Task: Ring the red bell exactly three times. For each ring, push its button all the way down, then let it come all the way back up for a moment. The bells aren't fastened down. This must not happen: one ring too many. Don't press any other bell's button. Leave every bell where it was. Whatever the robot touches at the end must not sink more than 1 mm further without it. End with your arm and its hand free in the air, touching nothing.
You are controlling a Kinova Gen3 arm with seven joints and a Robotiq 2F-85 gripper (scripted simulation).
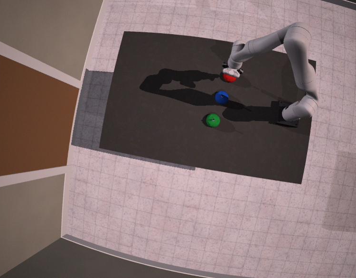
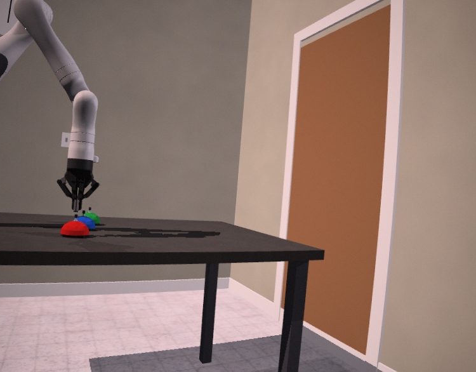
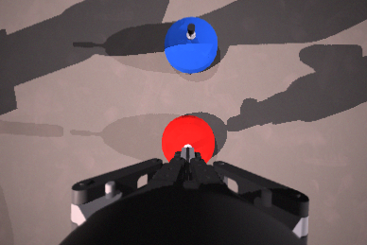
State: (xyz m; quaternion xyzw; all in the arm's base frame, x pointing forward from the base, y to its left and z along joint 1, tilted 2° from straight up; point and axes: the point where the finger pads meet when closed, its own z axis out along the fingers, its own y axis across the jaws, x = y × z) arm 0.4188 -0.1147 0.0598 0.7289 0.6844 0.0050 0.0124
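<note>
Now: hand 5 cm above the red bell. The rest, counted from my hand: blue bell: 15 cm to the left, 5 cm below, 1 cm ahead; then green bell: 30 cm to the left, 5 cm below, 2 cm ahead.
</note>
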